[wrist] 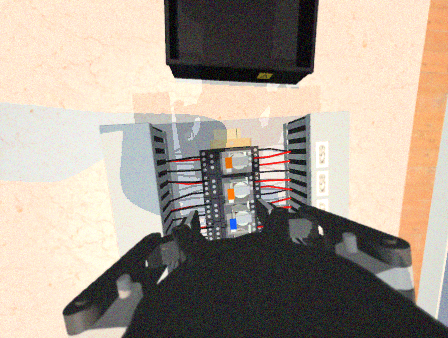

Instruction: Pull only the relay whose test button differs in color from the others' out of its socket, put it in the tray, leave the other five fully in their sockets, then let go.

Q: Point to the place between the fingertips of the gripper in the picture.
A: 228,213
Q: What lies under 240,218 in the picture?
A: A relay.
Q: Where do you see a relay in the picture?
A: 236,190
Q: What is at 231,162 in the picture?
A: A relay.
